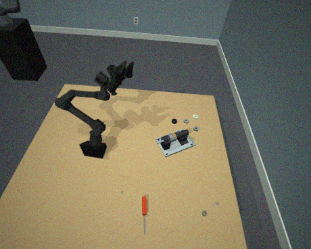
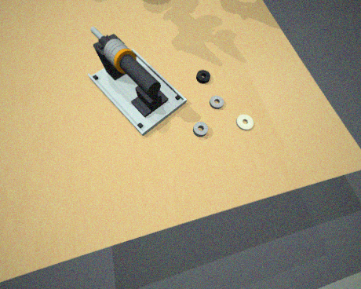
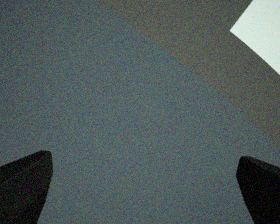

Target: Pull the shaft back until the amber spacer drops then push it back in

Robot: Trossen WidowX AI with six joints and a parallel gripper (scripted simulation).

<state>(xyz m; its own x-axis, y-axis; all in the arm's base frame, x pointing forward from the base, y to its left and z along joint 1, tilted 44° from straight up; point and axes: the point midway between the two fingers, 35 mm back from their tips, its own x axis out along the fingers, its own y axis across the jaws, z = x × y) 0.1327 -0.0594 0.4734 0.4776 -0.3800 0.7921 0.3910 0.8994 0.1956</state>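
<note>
The grey shaft lies 410 mm below my gripper tip, 260 mm ahead of it and 210 mm to the right of it. Also, from my gripper tip: amber spacer (410 mm below, 290 mm ahead, 190 mm to the right).
</note>
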